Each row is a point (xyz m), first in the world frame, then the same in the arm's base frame.
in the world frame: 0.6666 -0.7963 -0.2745
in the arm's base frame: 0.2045 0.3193 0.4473
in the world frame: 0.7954 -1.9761 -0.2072
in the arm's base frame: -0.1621 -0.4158 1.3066
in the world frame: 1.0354 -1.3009 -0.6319
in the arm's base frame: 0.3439 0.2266 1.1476
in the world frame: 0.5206 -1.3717 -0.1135
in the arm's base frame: -0.0494 -0.1874 0.6863
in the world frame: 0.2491 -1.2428 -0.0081
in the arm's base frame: -0.0590 -0.2901 0.3850
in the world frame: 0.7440 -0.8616 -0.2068
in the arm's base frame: 0.1080 0.3290 0.5211
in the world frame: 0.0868 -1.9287 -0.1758
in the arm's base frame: -0.0237 -0.8876 0.7932
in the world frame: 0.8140 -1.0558 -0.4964
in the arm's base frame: 0.3216 0.2413 0.7916
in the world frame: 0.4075 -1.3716 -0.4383
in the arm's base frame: 0.2833 -0.2697 0.7154
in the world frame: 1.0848 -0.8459 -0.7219
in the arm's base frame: 0.5239 0.5804 0.9027
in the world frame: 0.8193 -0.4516 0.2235
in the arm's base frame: -0.2209 0.6724 0.1566
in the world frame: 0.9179 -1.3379 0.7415
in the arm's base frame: -0.9393 0.1240 0.6532
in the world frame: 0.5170 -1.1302 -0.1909
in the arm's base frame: 0.0809 -0.0211 0.5460
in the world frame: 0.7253 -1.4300 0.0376
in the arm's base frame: -0.2514 -0.0816 0.8133
